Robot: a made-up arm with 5 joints. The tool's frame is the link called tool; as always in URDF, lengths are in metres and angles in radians.
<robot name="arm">
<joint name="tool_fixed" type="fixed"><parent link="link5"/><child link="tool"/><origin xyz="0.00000 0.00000 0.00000" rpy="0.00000 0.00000 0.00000"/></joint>
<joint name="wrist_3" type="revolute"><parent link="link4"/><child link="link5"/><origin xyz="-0.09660 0.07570 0.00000" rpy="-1.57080 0.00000 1.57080"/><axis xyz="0 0 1"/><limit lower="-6.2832" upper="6.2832"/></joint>
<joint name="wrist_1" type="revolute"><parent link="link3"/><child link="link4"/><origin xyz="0.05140 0.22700 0.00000" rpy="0.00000 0.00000 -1.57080"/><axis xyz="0 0 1"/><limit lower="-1.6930" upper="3.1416"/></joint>
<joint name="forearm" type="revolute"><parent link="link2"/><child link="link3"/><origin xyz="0.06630 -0.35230 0.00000" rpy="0.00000 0.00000 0.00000"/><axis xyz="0 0 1"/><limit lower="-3.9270" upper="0.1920"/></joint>
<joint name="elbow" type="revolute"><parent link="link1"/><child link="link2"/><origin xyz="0.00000 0.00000 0.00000" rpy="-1.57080 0.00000 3.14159"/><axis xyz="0 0 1"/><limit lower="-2.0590" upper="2.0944"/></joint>
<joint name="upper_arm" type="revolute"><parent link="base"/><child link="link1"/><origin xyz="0.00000 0.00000 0.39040" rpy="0.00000 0.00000 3.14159"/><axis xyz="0 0 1"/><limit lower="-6.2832" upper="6.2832"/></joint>
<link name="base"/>
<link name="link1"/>
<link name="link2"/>
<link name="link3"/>
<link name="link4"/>
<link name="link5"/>
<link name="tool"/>
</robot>
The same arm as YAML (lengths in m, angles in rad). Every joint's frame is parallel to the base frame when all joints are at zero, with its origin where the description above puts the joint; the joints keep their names.
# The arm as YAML. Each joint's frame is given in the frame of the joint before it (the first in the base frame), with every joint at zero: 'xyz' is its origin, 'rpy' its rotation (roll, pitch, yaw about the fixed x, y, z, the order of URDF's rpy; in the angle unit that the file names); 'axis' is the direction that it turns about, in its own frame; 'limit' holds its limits. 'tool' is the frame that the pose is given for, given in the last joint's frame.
units:
  length: m
  angle: rad
joints:
  - name: upper_arm
    type: revolute
    origin:
      xyz: [0.0, 0.0, 0.3904]
      rpy: [0.0, 0.0, 0.0]
    axis: "+z"
    limit:
      lower: -6.2832
      upper: 6.2832
  - name: elbow
    type: revolute
    origin:
      xyz: [0.0, 0.0, 0.0]
      rpy: [0.0, 0.0, 0.0]
    axis: "+y"
    limit:
      lower: -2.059
      upper: 2.0944
  - name: forearm
    type: revolute
    origin:
      xyz: [0.0663, 0.0, 0.3523]
      rpy: [0.0, 0.0, 0.0]
    axis: "+y"
    limit:
      lower: -3.927
      upper: 0.192
  - name: wrist_1
    type: revolute
    origin:
      xyz: [0.0514, 0.0, -0.227]
      rpy: [0.0, 0.0, 0.0]
    axis: "+y"
    limit:
      lower: -1.693
      upper: 3.1416
  - name: wrist_3
    type: revolute
    origin:
      xyz: [0.0757, 0.0, -0.0966]
      rpy: [0.0, 0.0, 0.0]
    axis: "-z"
    limit:
      lower: -6.2832
      upper: 6.2832
tool:
  origin:
    xyz: [0.0, 0.0, 0.0]
    rpy: [3.1416, 0.0, 0.0]

